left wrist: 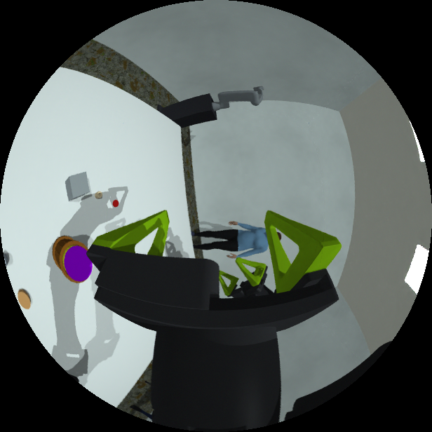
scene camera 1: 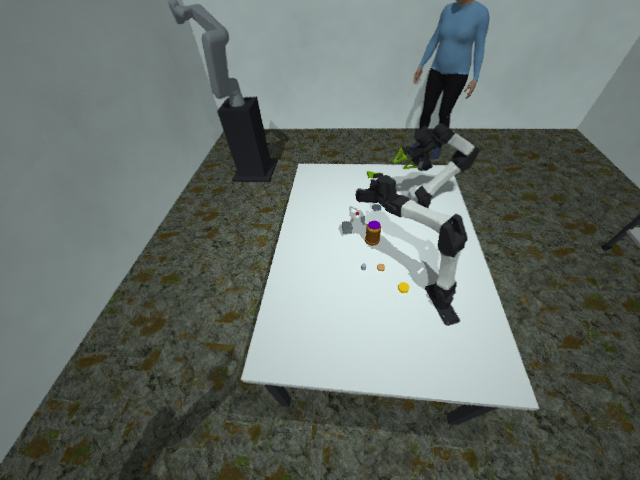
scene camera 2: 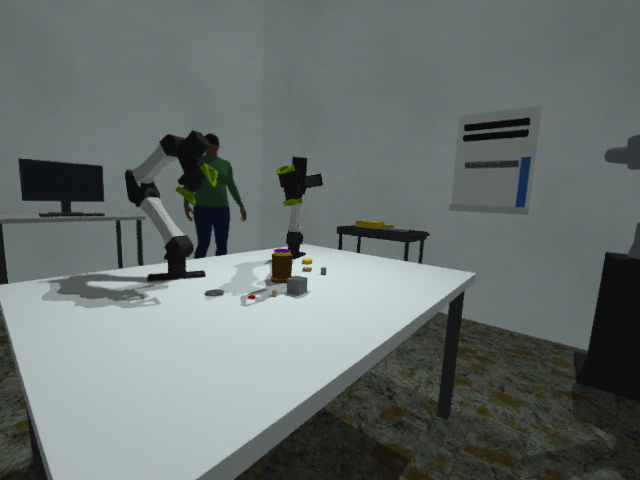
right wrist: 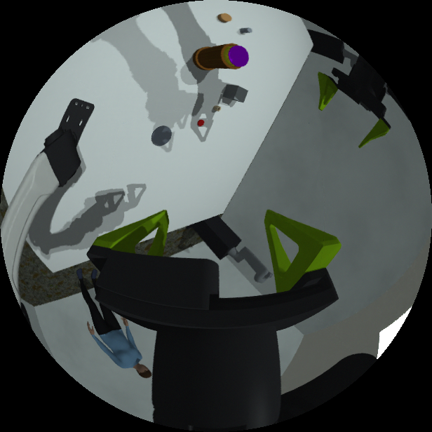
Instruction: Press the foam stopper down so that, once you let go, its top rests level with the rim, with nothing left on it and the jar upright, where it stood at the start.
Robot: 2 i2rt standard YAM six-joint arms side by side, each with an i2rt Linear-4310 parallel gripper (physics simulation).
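An amber-brown jar (scene camera 1: pixel 372 237) (scene camera 2: pixel 281 268) (right wrist: pixel 212 57) stands upright on the white table. A round purple top (scene camera 1: pixel 373 225) (scene camera 2: pixel 282 250) (left wrist: pixel 78 263) (right wrist: pixel 239 56) shows at its mouth, with a thin yellowish band beneath it; it looks slightly above the rim in scene camera 2. Whether the purple is the stopper itself or a piece on it, I cannot tell. My left gripper (scene camera 2: pixel 288 186) (left wrist: pixel 216 215) is open and empty, high above the table, apart from the jar. My right gripper (scene camera 1: pixel 404 161) (scene camera 2: pixel 197 184) (right wrist: pixel 216 214) is open and empty, raised farther from the jar.
A grey cube (scene camera 1: pixel 346 227) (scene camera 2: pixel 297 285) is near the jar, with a red piece (scene camera 1: pixel 357 213) (scene camera 2: pixel 251 297), a tan piece (scene camera 2: pixel 274 292) and a dark disc (scene camera 1: pixel 376 207) (scene camera 2: pixel 214 292). An orange disc (scene camera 1: pixel 381 267), a small grey piece (scene camera 1: pixel 363 266) and a yellow disc (scene camera 1: pixel 403 287) lie on its other side.
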